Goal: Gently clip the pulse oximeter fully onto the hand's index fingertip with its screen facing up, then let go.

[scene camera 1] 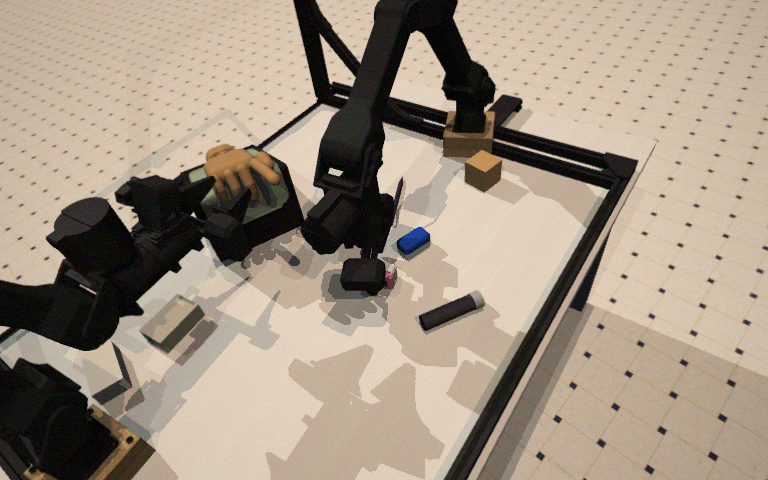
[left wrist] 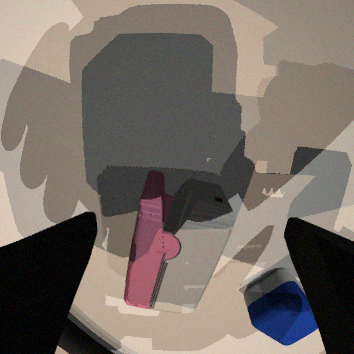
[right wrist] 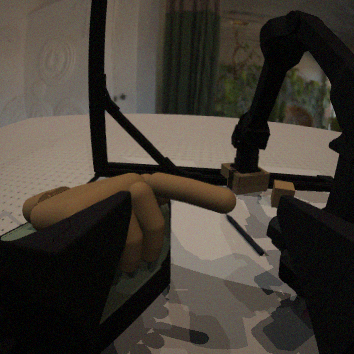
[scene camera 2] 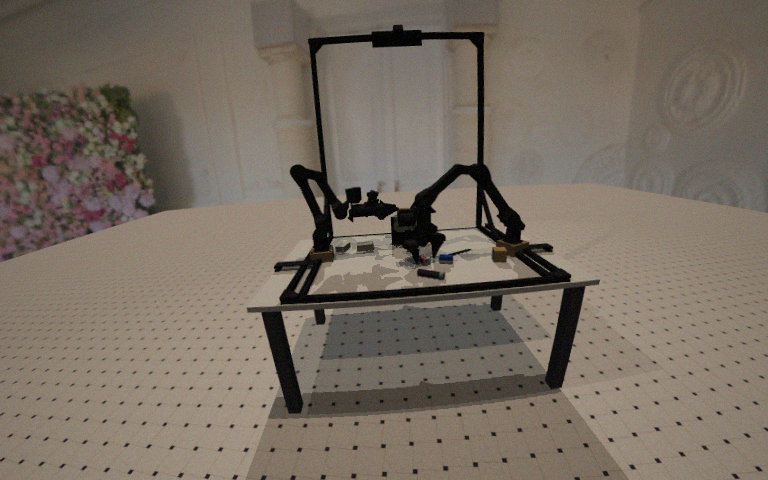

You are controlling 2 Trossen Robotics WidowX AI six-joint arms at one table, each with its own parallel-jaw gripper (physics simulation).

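Pixels of known places: left gripper, fingertip midpoint: (left wrist: 194,226) (scene camera 2: 425,260); right gripper, fingertip midpoint: (scene camera 1: 231,183) (right wrist: 207,203) (scene camera 2: 397,207); left arm's base, link origin: (scene camera 1: 469,123) (right wrist: 244,167) (scene camera 2: 512,241); right arm's base, link origin: (scene camera 1: 82,454) (scene camera 2: 321,249).
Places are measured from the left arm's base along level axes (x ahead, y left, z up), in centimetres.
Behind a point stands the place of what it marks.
Note:
The pulse oximeter (scene camera 1: 389,278) {x 41.5, y -9.1, z -2.1 cm} (left wrist: 145,260) {x 40.8, y -11.9, z -1.8 cm} lies on its side on the table, pink shell at the left and grey shell at the right in the left wrist view; its screen does not show. My left gripper (left wrist: 194,226) {x 38.9, y -12.1, z -4.2 cm} (scene camera 2: 426,260) {x 38.9, y -12.1, z -4.2 cm} is open above it, one finger to each side. In scene camera 1 the left gripper mostly hides it. The tan hand (scene camera 1: 232,164) {x 34.2, y -34.5, z 13.8 cm} (right wrist: 85,200) {x 35.8, y -36.4, z 13.9 cm} rests on a green-topped black stand, its index finger (scene camera 1: 266,169) (right wrist: 200,192) sticking out. My right gripper (right wrist: 207,203) {x 41.2, y -30.6, z 16.0 cm} (scene camera 1: 231,186) {x 41.2, y -30.6, z 16.0 cm} is open near the hand, holding nothing.
A blue and white eraser (scene camera 1: 414,240) {x 33.1, y -6.4, z -1.7 cm} (left wrist: 282,317) {x 33.8, y -8.4, z -1.7 cm} lies close to the oximeter. A black cylinder (scene camera 1: 447,313) {x 46.6, y 0.8, z -2.7 cm} (scene camera 2: 429,273) {x 46.3, y 1.8, z -3.1 cm}, a dark pen (scene camera 1: 399,195) {x 19.0, y -11.9, z -4.3 cm} (right wrist: 245,235) {x 21.7, y -12.5, z -4.2 cm} and a wooden cube (scene camera 1: 482,172) {x 15.6, y 3.8, z -0.4 cm} (right wrist: 283,193) {x 14.4, y 2.2, z -1.2 cm} lie farther right. Two grey blocks (scene camera 1: 172,323) {x 54.6, y -41.4, z -2.0 cm} (scene camera 1: 101,370) {x 63.7, y -48.1, z -2.2 cm} lie near the right arm.

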